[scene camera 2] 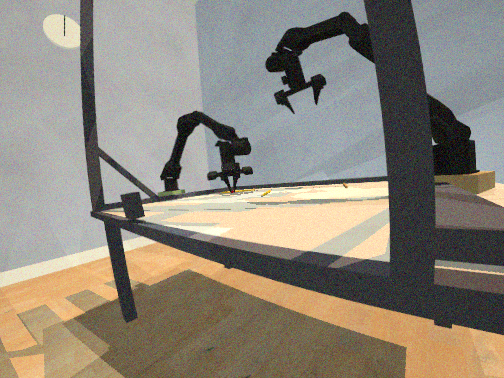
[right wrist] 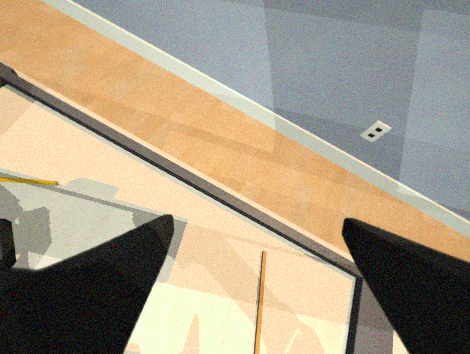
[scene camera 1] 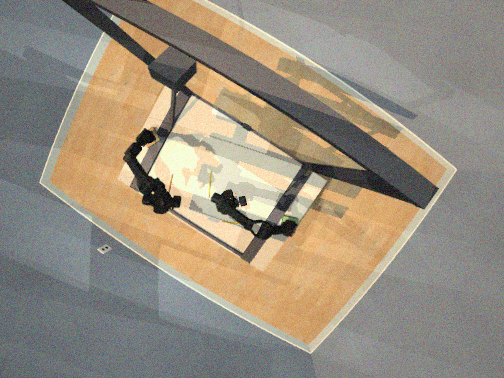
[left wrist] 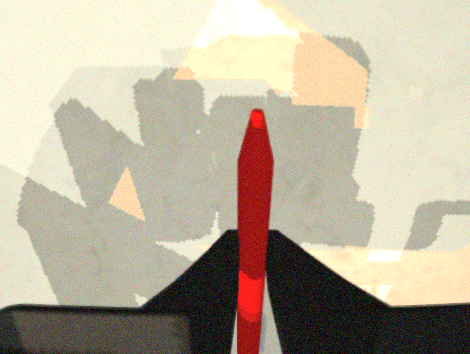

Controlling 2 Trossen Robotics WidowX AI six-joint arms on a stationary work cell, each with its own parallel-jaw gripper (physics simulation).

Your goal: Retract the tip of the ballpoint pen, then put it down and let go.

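Seen in the pictures: left gripper, fingertip midpoint: (scene camera 2: pixel 232 192) (left wrist: pixel 251 241); right gripper, fingertip midpoint: (scene camera 2: pixel 305 109) (right wrist: pixel 257 224); left arm's base at its link origin: (scene camera 2: pixel 171 190) (scene camera 1: pixel 289 225); right arm's base at its link origin: (scene camera 2: pixel 454 173) (scene camera 1: pixel 149 137).
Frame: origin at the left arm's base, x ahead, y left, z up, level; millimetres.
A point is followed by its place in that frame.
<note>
A red ballpoint pen (left wrist: pixel 256 200) @[x 393, y -77, z -20 mm] is between the fingertips of my left gripper (left wrist: pixel 251 241) @[x 382, y -54, z -32 mm] (scene camera 2: pixel 232 190) @[x 382, y -54, z -32 mm] (scene camera 1: pixel 231 199) @[x 382, y -54, z -32 mm], which is shut on it. In the left wrist view its tapered end extends beyond the fingertips, with a blunt end and no thin writing point showing. In scene camera 2 a small red spot of the pen shows at the fingertips, low over the table (scene camera 2: pixel 280 225) @[x 691, y -590, z -38 mm]. I cannot tell whether the pen touches the table. My right gripper (right wrist: pixel 257 224) @[x 714, y -25, z 272 mm] (scene camera 2: pixel 304 108) @[x 714, y -25, z 272 mm] (scene camera 1: pixel 162 200) @[x 714, y -25, z 272 mm] is open and empty, high above the table.
A yellow stick (scene camera 1: pixel 210 182) @[x 556, y -161, z -32 mm] lies near the table's middle. Another yellow stick (scene camera 1: pixel 231 222) @[x 372, y 75, z -32 mm] (right wrist: pixel 30 181) @[x 398, y 77, z -32 mm] lies close to the left gripper. An orange stick (scene camera 1: pixel 171 184) @[x 825, y -91, z -33 mm] (right wrist: pixel 260 300) @[x 827, y -72, z -31 mm] (scene camera 2: pixel 345 185) @[x 825, y -115, z -33 mm] lies near the right gripper. A dark upright post (scene camera 2: pixel 405 150) @[x 783, y -711, z 28 mm] stands at the right in scene camera 2.
</note>
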